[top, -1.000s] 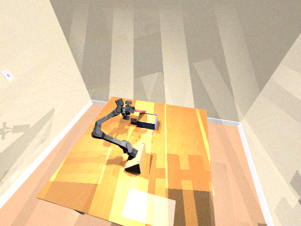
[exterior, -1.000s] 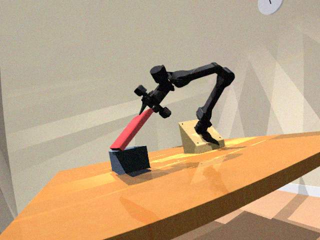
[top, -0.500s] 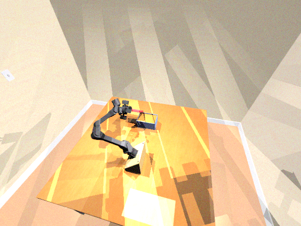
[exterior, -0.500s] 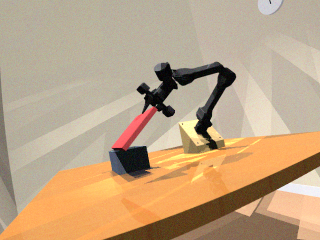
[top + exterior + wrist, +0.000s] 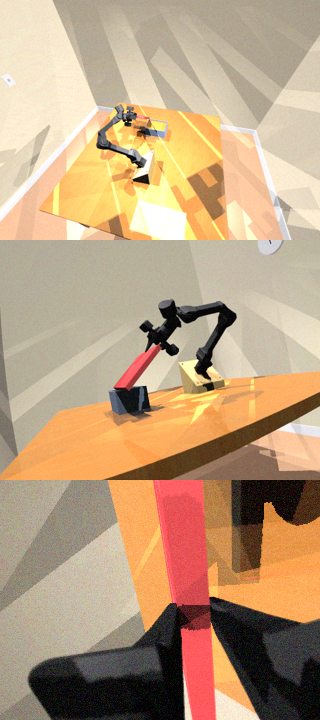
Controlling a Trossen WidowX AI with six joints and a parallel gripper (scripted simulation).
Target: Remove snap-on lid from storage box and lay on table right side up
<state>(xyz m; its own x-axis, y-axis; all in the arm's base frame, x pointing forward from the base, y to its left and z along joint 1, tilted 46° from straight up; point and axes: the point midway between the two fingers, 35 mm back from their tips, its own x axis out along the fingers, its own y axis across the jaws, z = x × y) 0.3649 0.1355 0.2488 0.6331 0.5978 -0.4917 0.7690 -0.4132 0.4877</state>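
Now: gripper tip 6 cm short of the lid, 1 cm to the right of it and 5 cm above it. The rest, counted from my gripper tip: storage box: 8 cm ahead, 21 cm to the right, 18 cm below.
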